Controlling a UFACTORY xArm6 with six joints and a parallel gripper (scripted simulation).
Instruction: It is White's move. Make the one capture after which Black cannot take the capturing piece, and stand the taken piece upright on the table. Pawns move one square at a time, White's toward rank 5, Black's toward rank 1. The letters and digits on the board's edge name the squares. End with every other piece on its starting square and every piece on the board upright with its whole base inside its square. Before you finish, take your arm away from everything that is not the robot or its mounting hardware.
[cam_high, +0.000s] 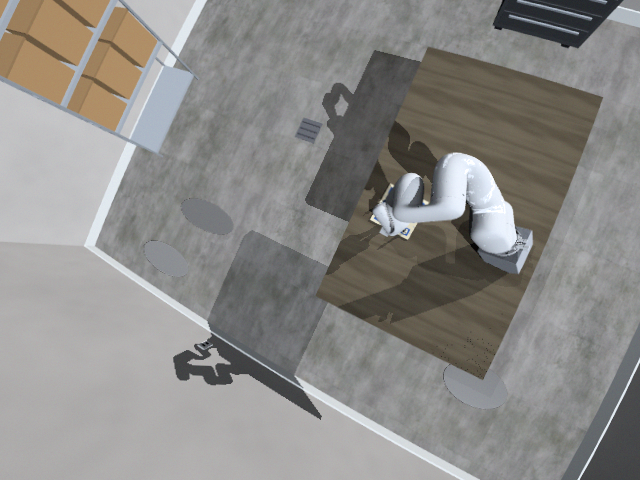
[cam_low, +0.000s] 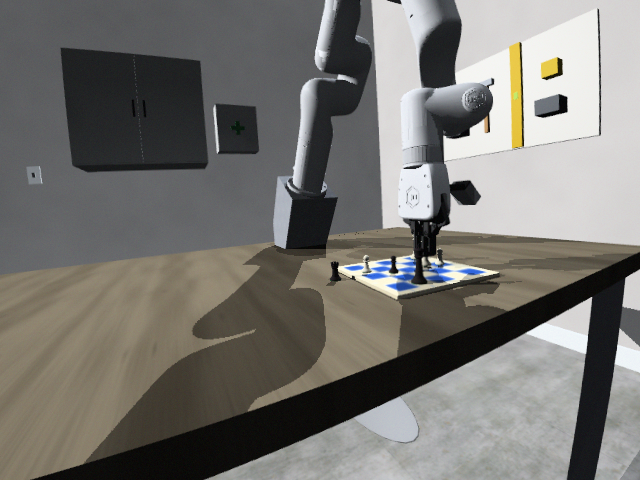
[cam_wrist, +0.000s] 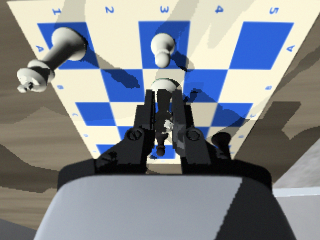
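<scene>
Now: hand 10 mm past the cream chessboard, 40 mm to the left of it and 50 mm above it. Also, from my hand: black pawn: 10 mm behind, 70 mm to the right, 30 mm below; tall white piece: 70 mm behind, 50 mm to the left, 10 mm below; tall black piece: 60 mm ahead, 90 mm to the right, 10 mm below.
</scene>
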